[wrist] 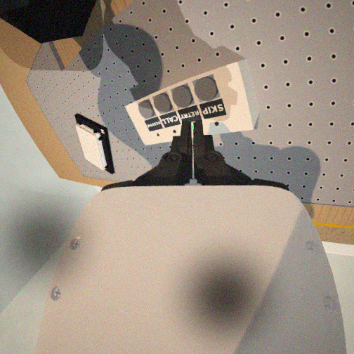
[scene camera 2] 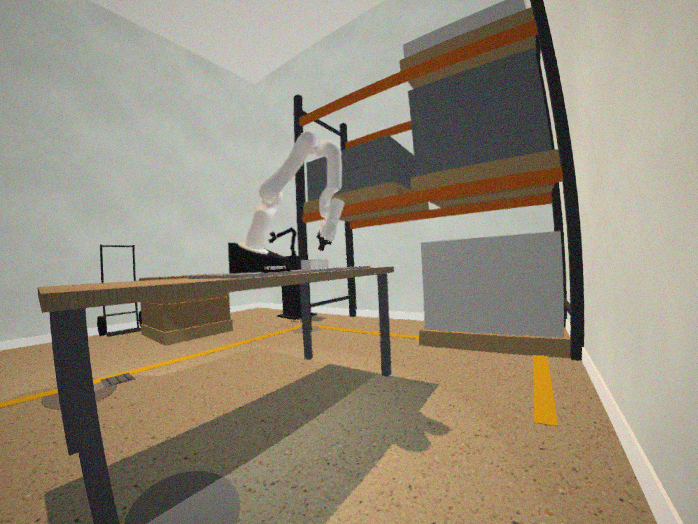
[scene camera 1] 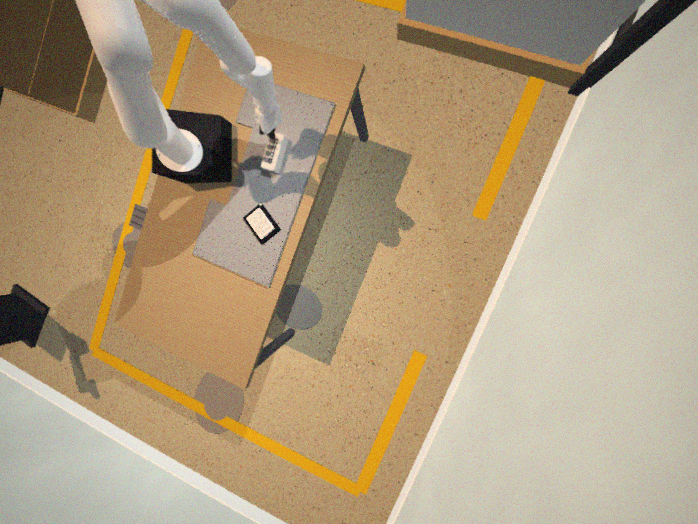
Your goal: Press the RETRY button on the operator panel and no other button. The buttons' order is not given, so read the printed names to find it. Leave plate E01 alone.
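Note:
The white operator panel [scene camera 1: 274, 161] [scene camera 2: 314, 263] [wrist: 230, 122] lies on the perforated mat. In the wrist view it has a row of round grey buttons. The RETRY button [wrist: 182, 95] is between the CALL button [wrist: 163, 102] and the SKIP button [wrist: 206, 88]. The leftmost button [wrist: 146, 108] has a label too small to read surely. My gripper [scene camera 1: 268, 134] [scene camera 2: 323, 247] [wrist: 192, 135] is shut and empty, above the panel and apart from it. In the wrist view its tips overlap the RETRY label's lower edge. A cream plate [scene camera 1: 261, 223] [wrist: 90, 145] sits in a black frame; E01 is not readable.
The grey perforated mat [scene camera 1: 236, 256] [wrist: 280, 100] lies on the wooden table [scene camera 1: 186, 315] [scene camera 2: 135, 290]. The arm's black base [scene camera 1: 217, 149] [scene camera 2: 242, 260] stands beside the mat. A tall shelf rack [scene camera 2: 566, 225] stands behind the table.

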